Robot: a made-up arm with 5 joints. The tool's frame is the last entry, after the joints.
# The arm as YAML. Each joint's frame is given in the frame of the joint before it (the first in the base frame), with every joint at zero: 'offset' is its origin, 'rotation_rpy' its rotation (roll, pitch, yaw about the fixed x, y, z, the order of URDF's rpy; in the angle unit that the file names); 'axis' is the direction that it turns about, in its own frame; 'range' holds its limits. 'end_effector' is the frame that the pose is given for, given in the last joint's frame.
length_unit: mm
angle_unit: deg
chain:
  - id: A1
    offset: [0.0, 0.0, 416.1]
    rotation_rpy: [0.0, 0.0, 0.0]
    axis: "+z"
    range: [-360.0, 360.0]
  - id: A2
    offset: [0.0, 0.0, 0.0]
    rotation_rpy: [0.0, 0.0, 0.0]
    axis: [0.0, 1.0, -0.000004]
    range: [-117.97, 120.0]
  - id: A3
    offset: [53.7, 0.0, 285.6]
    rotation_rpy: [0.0, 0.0, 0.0]
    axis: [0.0, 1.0, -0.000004]
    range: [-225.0, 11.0]
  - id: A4
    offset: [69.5, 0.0, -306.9]
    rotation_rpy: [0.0, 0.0, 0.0]
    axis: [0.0, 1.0, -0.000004]
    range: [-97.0, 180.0]
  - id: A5
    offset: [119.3, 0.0, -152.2]
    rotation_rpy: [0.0, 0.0, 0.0]
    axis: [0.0, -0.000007, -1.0]
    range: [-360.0, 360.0]
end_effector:
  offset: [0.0, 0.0, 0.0]
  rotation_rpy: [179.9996, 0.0, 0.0]
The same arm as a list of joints. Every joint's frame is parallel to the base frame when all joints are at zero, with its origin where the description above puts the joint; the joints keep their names.
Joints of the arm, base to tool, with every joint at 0 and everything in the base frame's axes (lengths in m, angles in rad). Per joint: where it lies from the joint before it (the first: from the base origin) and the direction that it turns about. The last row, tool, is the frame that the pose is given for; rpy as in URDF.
A1: axis +z offset 0 0 0.4161
A2: axis +y offset 0 0 0
A3: axis +y offset 0.0537 0 0.2856
A4: axis +y offset 0.0695 0 -0.3069
A5: axis -z offset 0.1193 0 -0.1522
tool: offset 0 0 0 rpy 3.1416 0 0
Joint limits (rad, base to tool): -6.2832..6.2832 -2.059..2.0944 -3.927..0.192 -1.693..3.1416 -6.2832..6.2832

